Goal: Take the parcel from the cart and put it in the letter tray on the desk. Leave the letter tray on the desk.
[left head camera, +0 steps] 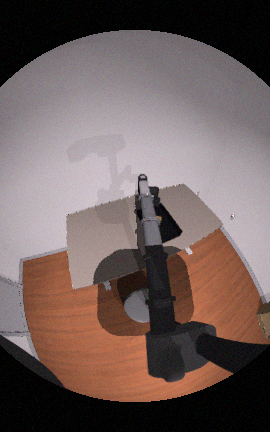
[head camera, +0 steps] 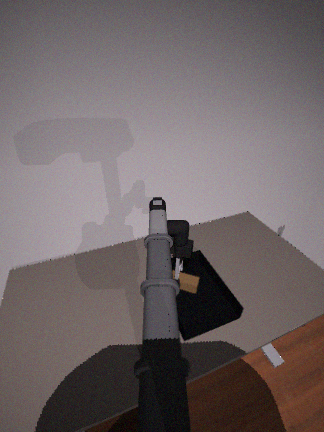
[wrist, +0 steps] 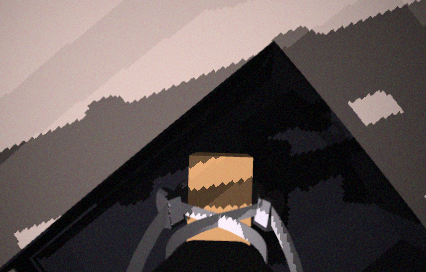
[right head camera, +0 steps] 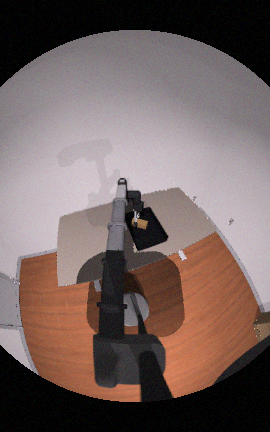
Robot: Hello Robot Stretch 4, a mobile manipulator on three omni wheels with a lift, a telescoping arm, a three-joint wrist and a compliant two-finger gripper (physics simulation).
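Places are measured from the robot's base along level axes (x ahead, y up, z right), in millimetres.
Pixels of known places: gripper, fingertip midpoint: (head camera: 178,281) (wrist: 219,196) (right head camera: 136,222); robot's base, link origin: (left head camera: 142,304) (right head camera: 130,307).
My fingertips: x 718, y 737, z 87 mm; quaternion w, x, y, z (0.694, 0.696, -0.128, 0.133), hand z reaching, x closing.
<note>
Ahead of a thing's pixels: the offset from my fingertips to its middle. Level surfaces: height alone.
The orange-tan parcel @(dx -9, dy +9, dz +23 mm) (head camera: 189,283) (right head camera: 142,225) (wrist: 220,175) is between the fingers of my gripper (head camera: 178,269) (right head camera: 136,217) (wrist: 219,196), which is shut on it. A sliver of it shows past the arm in the left head view. The black letter tray @(dx -35, dy -9, dz +64 mm) (head camera: 215,310) (left head camera: 171,229) (right head camera: 150,239) (wrist: 300,175) lies on the grey-beige desk @(dy -45 mm) (head camera: 45,310) (left head camera: 195,205) (right head camera: 187,212). The parcel is over the tray's inside, toward its far part; its height above the tray floor is hard to tell. I cannot make out the cart.
The wall (head camera: 225,125) stands behind the desk. A round grey object (left head camera: 136,306) (right head camera: 140,311) is on the wooden floor in front of the desk. A brownish box-like thing (left head camera: 265,317) (right head camera: 263,331) is at the right edge of both side head views.
</note>
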